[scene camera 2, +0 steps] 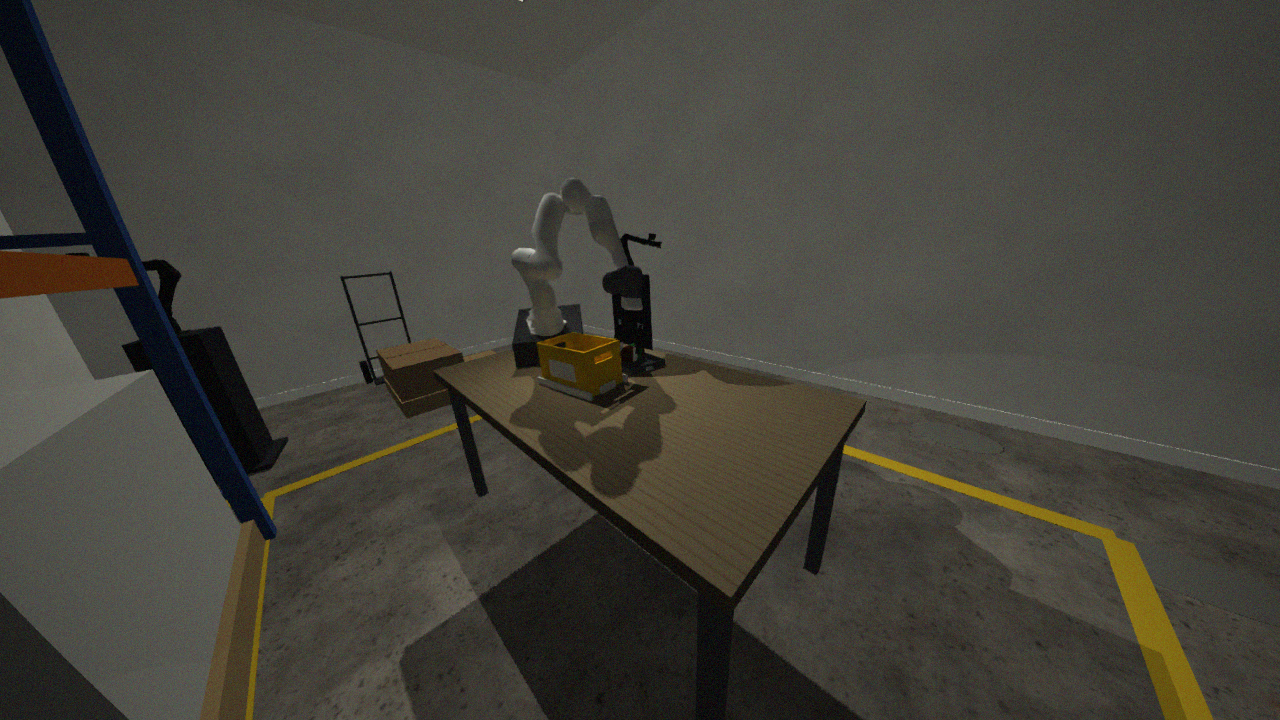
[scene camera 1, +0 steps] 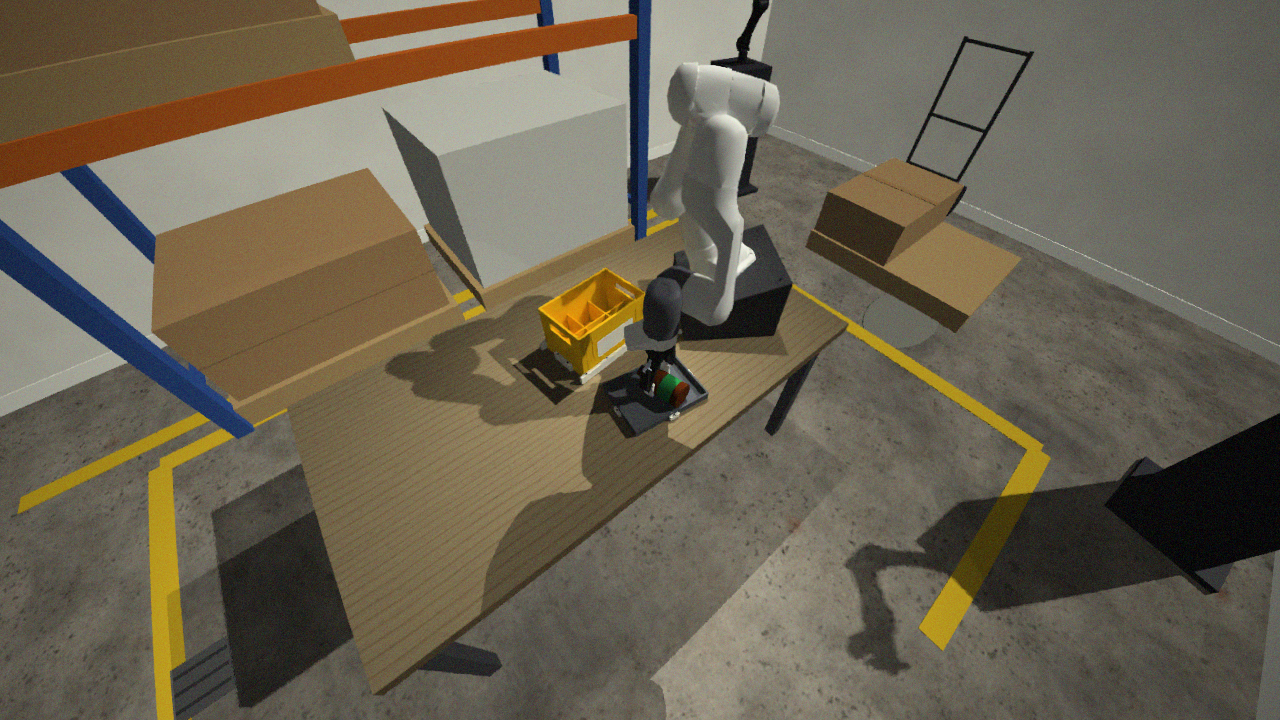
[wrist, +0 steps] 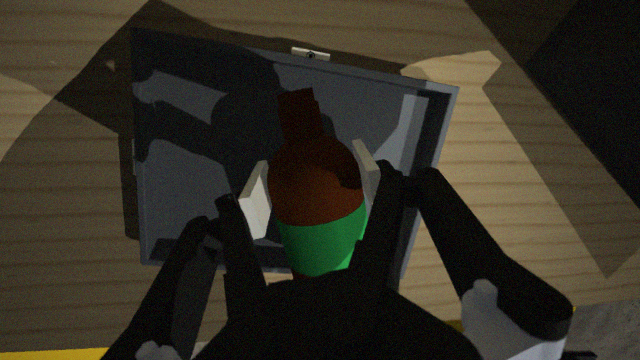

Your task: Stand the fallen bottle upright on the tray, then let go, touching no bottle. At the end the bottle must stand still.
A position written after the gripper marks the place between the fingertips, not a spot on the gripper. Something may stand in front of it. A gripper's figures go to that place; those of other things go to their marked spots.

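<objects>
Brown bottle (wrist: pixel 314 183), 0.17 m from the lens. Gripper (wrist: pixel 312 166), 0.23 m from the lens.
</objects>
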